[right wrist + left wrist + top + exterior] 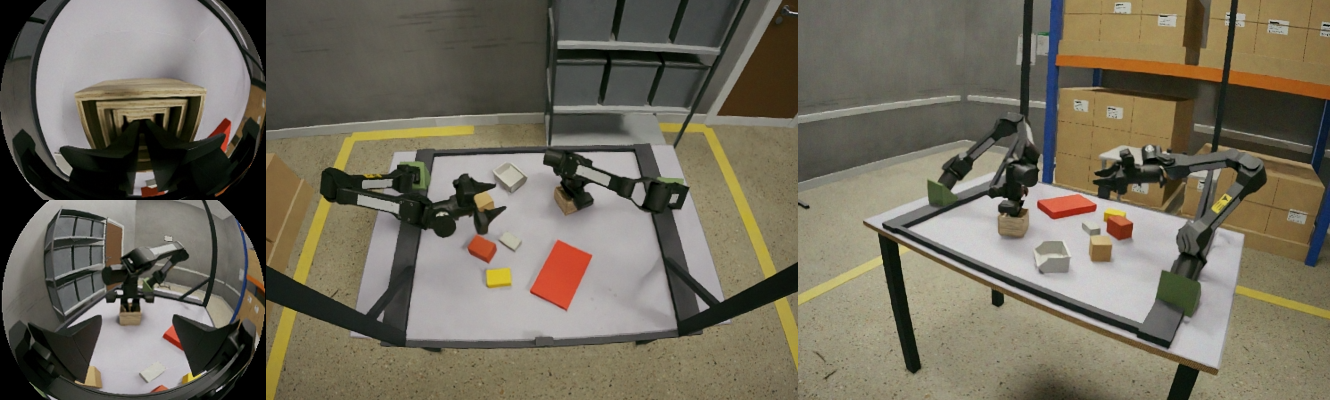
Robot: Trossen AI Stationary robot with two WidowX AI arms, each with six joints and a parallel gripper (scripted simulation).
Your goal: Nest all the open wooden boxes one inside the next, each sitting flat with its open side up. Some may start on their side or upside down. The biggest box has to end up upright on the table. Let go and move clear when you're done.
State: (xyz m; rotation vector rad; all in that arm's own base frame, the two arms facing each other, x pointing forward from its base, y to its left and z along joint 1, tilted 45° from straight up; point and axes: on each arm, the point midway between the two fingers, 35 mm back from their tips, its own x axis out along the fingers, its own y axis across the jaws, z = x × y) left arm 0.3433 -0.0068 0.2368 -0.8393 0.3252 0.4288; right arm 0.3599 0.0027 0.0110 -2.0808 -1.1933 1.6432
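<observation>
Now: right hand 4 cm above the tiny wooden box. The rest, counted from my right hand: grey block: 18 cm behind, 20 cm to the left, 5 cm below; then flat red slab: 28 cm behind, 2 cm to the left, 5 cm below; then white open box: 8 cm ahead, 23 cm to the left, 4 cm below.
</observation>
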